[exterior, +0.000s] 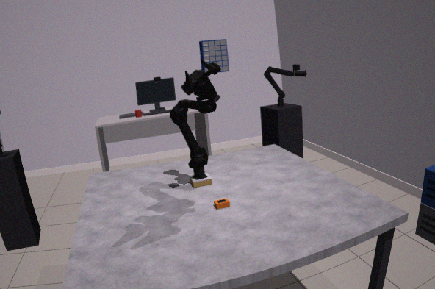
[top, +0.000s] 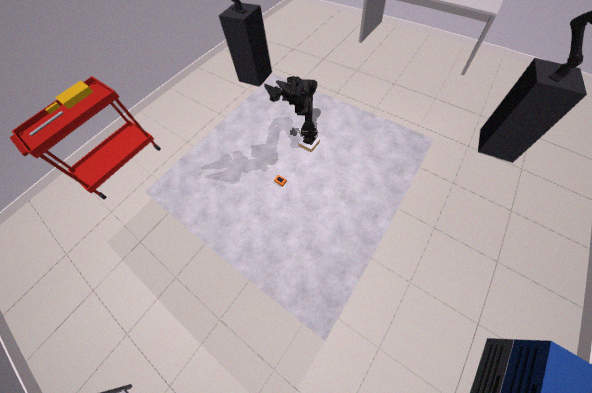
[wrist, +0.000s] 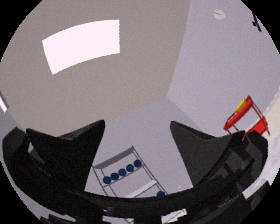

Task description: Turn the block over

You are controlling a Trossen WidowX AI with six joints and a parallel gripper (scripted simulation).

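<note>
The orange block is 59 cm below my gripper tip, 11 cm ahead of it and 2 cm to the left of it.
</note>
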